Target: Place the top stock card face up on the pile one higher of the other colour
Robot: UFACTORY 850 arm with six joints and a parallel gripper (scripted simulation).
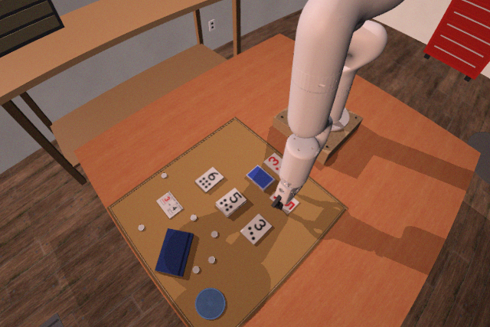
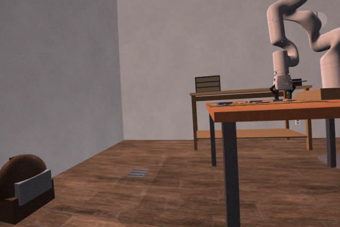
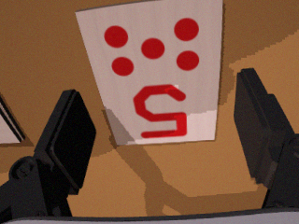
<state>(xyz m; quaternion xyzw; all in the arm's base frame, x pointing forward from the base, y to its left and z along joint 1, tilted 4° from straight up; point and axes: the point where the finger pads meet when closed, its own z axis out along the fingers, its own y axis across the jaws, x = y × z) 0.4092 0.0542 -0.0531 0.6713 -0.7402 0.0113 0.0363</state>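
Right now my hand is 30 mm above the red 5 card. Round my hand: red 3 card: 110 mm to the right, 110 mm behind, 20 mm below; black 5 card: 140 mm to the right, 120 mm ahead, 10 mm below; black 3 card: 150 mm ahead, 20 mm to the right, 20 mm below.
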